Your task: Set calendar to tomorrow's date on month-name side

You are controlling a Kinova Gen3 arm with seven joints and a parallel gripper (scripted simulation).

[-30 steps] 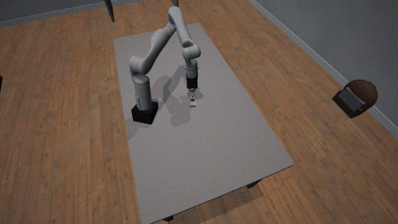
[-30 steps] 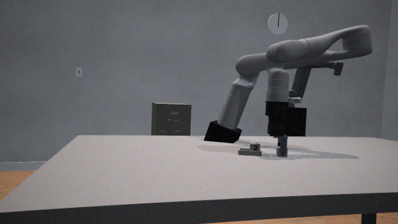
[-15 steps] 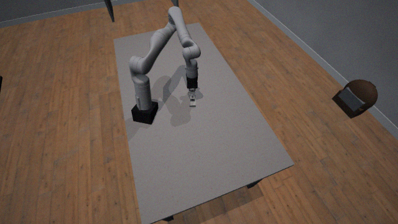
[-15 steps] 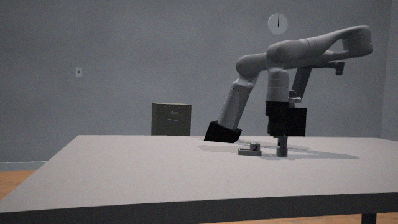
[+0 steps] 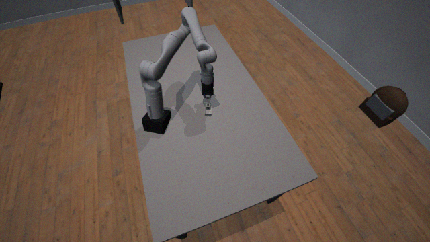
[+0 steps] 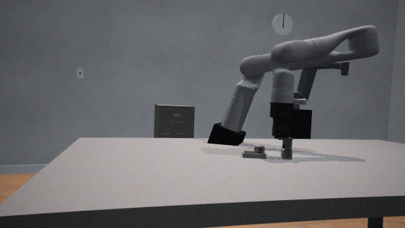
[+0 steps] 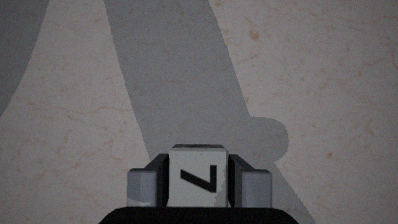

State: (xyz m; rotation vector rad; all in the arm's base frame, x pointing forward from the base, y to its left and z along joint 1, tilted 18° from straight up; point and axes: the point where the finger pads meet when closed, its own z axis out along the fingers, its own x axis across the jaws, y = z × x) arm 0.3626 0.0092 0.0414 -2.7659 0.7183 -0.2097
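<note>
Now: the calendar tray 50 mm behind my hand, 100 mm to the right of it and 20 mm below it. Also, from my hand: digit cube 10 mm below.
</note>
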